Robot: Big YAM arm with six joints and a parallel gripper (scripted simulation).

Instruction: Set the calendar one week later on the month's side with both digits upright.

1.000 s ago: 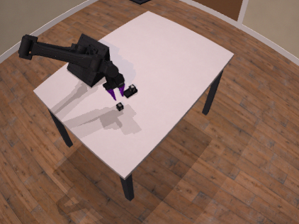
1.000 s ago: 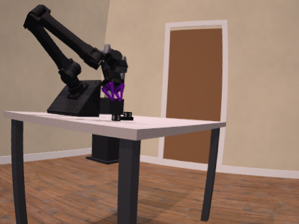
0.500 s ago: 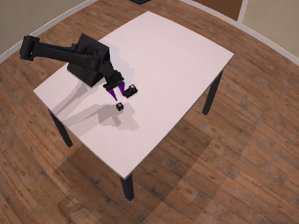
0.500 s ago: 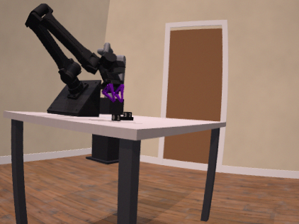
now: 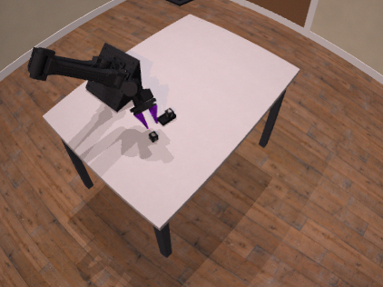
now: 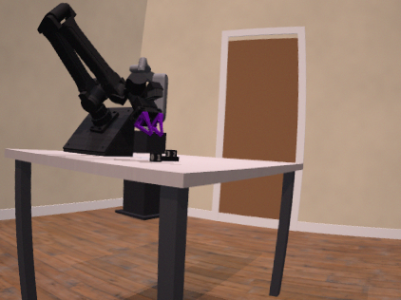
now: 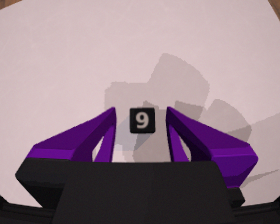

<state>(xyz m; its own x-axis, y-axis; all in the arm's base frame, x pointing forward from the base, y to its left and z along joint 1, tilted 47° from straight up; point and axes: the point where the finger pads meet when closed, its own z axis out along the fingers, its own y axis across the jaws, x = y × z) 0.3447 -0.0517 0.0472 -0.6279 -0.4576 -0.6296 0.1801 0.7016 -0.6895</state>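
The black date cube is 80 mm below my hand and 10 mm ahead of it. Also, from my hand: black tray 110 mm to the left, 80 mm below, 30 mm behind.
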